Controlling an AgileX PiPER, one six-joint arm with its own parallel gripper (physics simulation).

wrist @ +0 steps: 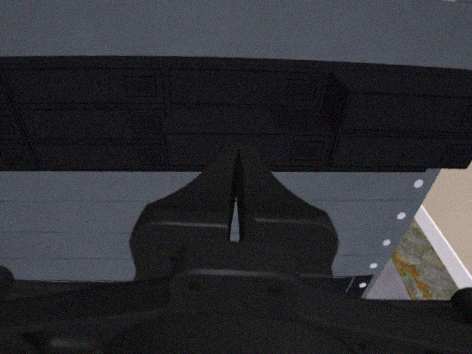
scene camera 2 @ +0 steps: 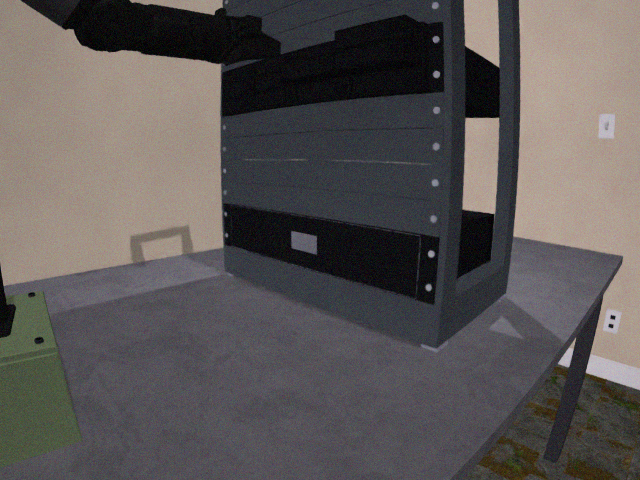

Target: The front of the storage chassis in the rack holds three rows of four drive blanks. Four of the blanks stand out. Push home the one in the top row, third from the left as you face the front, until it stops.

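Note:
The black storage chassis (scene camera 2: pixel 289 85) (wrist: pixel 100 63) spans the grey rack. In the wrist view, the top-row blank third from the left (wrist: pixel 225 89) looks about level with its left neighbour; the dark picture hides any small gap. The top-row blank at the far right (wrist: pixel 400 114) (scene camera 2: pixel 382 31) stands out clearly. Below the third top blank, the middle-row blank (wrist: pixel 225 150) appears to stand out, its upper face showing. My gripper (wrist: pixel 238 160) (scene camera 2: pixel 276 50) is shut and empty, its tips in front of the third column, seen low against it. Contact with a blank cannot be told.
Grey filler panels (scene camera 2: pixel 330 129) (wrist: pixel 75 215) lie below the chassis. A black unit with a pale label (scene camera 2: pixel 303 242) sits at the rack's bottom. The rack's right post (scene camera 2: pixel 452 155) has open side space behind it. A green block (scene camera 2: pixel 36 403) stands on the table (scene camera 2: pixel 258 387) at left.

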